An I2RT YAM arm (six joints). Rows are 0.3 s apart.
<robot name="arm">
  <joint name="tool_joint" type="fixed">
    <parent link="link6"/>
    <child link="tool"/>
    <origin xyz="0 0 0" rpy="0 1.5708 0"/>
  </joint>
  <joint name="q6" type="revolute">
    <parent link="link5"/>
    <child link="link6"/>
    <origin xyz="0.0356 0 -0.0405"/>
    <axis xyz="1 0 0"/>
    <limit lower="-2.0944" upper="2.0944"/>
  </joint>
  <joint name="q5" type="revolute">
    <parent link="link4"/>
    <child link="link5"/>
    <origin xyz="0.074 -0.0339 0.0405"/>
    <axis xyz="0 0 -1"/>
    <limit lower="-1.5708" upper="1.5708"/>
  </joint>
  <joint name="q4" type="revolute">
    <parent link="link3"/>
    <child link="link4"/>
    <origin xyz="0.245 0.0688 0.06"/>
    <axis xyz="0 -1 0"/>
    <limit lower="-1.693" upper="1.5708"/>
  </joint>
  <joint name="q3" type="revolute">
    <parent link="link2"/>
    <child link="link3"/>
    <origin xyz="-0.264 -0.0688 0"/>
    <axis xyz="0 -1 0"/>
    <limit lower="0" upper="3.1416"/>
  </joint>
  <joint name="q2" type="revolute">
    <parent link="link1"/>
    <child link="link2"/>
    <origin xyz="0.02 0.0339 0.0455"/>
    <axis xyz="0 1 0"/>
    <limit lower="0" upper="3.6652"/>
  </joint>
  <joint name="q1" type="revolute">
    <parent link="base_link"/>
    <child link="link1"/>
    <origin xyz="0 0 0.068"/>
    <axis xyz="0 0 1"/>
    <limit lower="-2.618" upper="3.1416"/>
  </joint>
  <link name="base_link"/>
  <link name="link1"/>
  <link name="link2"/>
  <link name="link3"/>
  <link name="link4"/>
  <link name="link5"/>
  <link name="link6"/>
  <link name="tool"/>
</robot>
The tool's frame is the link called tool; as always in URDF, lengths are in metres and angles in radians.
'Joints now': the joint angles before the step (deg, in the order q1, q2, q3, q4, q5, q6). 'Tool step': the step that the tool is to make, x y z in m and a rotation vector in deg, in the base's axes. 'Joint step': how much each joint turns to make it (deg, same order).
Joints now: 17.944, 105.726, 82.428, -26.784, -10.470, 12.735
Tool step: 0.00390, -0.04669, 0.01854, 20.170, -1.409, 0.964
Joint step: -8.183, -4.003, -4.135, 9.059, -20.128, 7.433
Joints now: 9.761, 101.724, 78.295, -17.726, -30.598, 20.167
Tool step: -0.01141, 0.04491, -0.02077, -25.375, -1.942, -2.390
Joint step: 8.751, 2.045, 0.854, -6.483, 25.603, -10.404
